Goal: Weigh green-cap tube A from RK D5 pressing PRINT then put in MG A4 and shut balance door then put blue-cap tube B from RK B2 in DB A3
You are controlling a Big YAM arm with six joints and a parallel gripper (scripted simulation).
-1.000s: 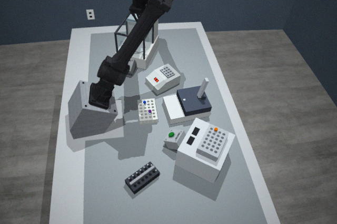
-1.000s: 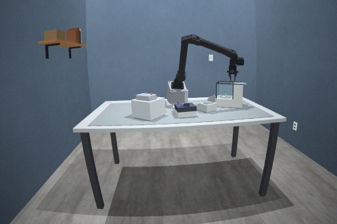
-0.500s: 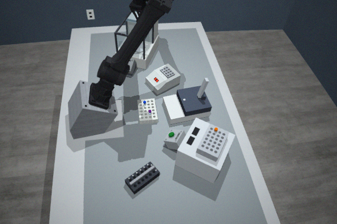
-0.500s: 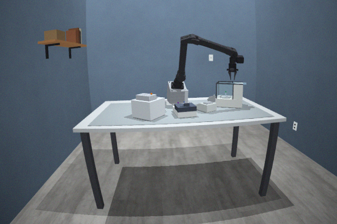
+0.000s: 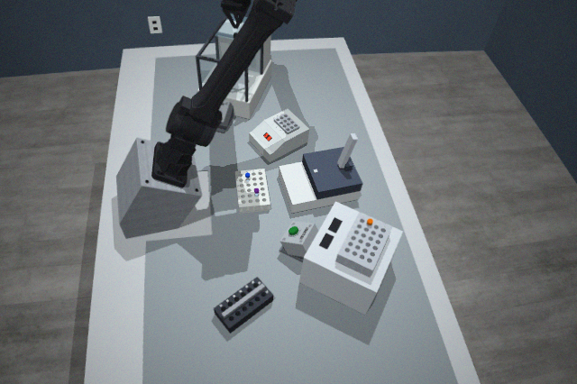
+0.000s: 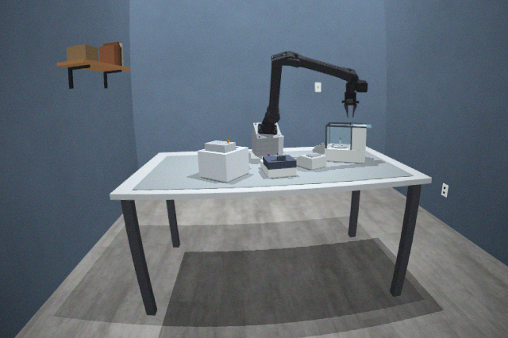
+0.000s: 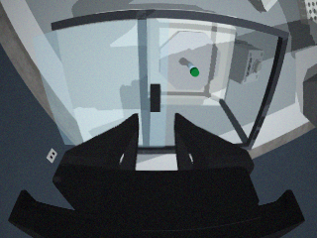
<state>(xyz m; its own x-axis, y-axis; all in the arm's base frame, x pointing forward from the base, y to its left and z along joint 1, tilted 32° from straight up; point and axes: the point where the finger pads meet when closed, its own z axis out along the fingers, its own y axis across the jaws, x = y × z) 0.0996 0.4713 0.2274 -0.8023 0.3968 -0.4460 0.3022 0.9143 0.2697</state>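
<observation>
The balance door is 50 mm below my hand, 30 mm to the left of it and 10 mm ahead of it. Round my hand: white tube rack: 470 mm to the right, 240 mm below, 30 mm ahead; dry block DB: 260 mm to the right, 230 mm below, 120 mm ahead; tube B: 440 mm to the right, 230 mm below, 20 mm ahead.
</observation>
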